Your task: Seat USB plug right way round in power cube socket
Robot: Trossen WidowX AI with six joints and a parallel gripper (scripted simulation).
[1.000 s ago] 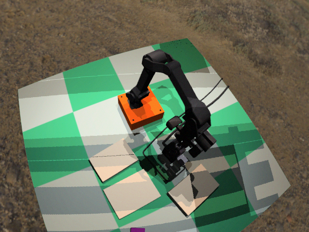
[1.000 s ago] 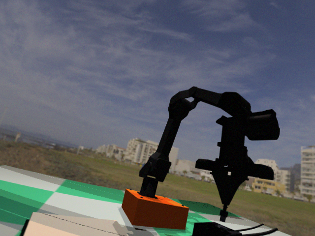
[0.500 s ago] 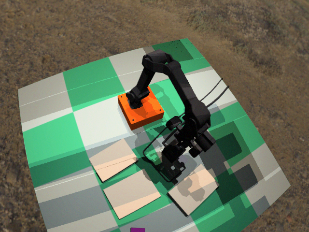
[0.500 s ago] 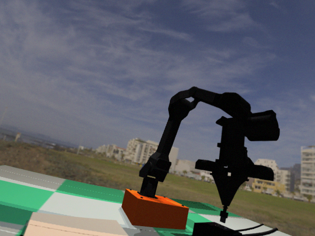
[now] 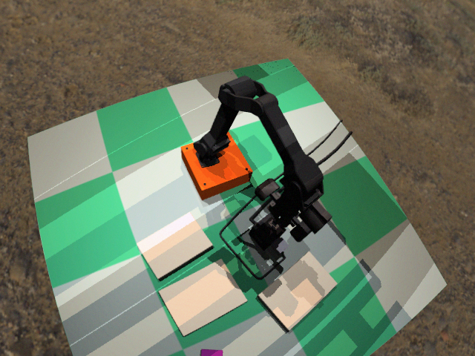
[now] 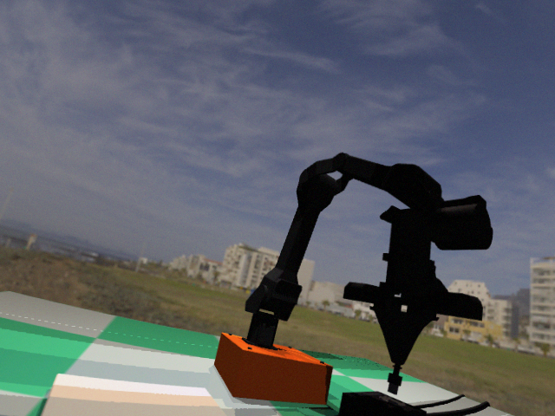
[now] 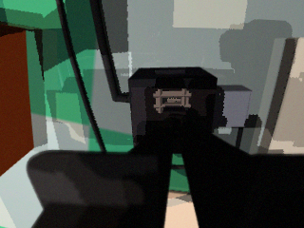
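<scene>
Right now my gripper tip is 20 mm above the USB plug. Also, from my gripper tip: purple object: 330 mm to the right, 290 mm ahead, 120 mm below.
</scene>
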